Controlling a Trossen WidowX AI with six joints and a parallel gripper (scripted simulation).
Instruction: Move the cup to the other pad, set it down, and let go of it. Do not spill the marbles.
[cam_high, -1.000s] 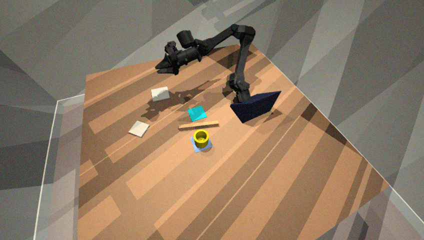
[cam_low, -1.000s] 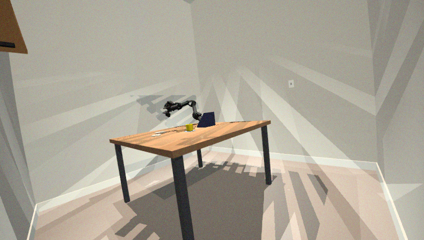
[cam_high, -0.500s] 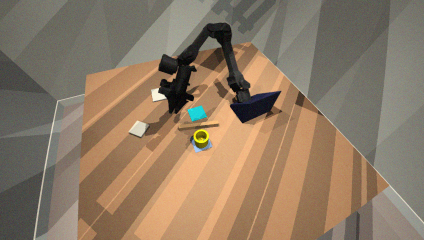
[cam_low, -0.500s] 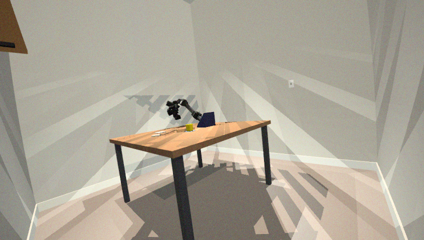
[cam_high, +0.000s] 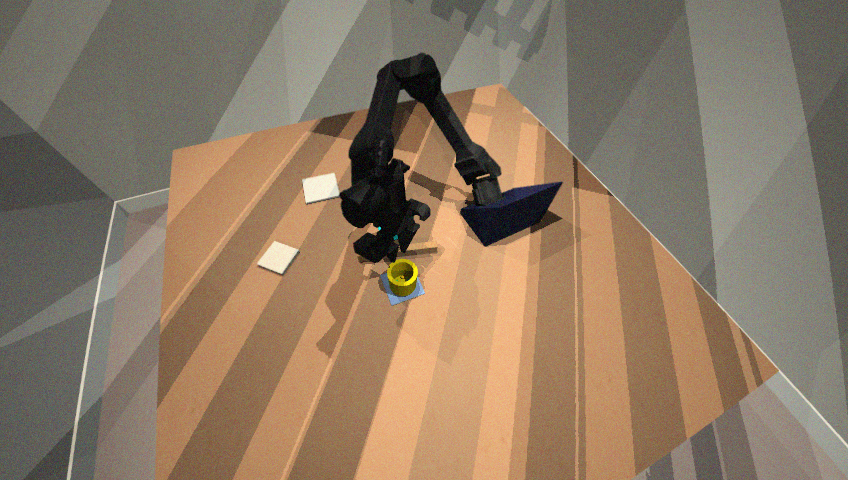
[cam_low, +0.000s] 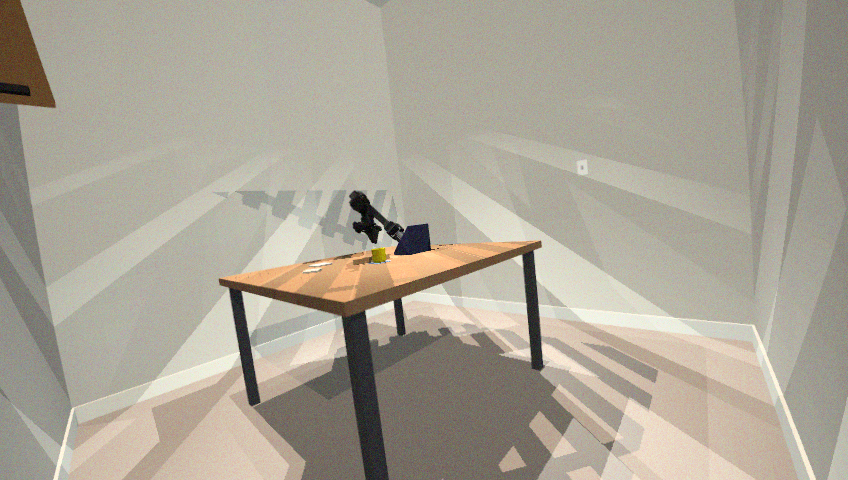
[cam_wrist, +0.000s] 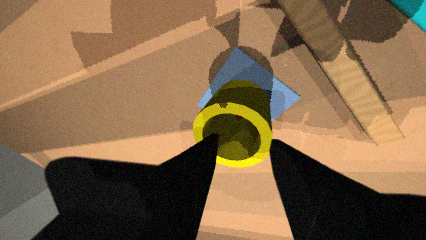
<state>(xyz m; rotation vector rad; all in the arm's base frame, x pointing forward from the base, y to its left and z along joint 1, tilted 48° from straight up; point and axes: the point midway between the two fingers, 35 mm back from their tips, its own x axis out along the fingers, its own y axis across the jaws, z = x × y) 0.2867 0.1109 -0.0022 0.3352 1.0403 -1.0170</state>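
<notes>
My gripper tip is 40 mm past the cyan pad, 150 mm to the left of it and 110 mm above it. From my gripper tip the other things lie so: wooden bar (20 mm behind, 70 mm to the right, 100 mm below); grey tile (120 mm ahead, 370 mm to the right, 100 mm below).
</notes>
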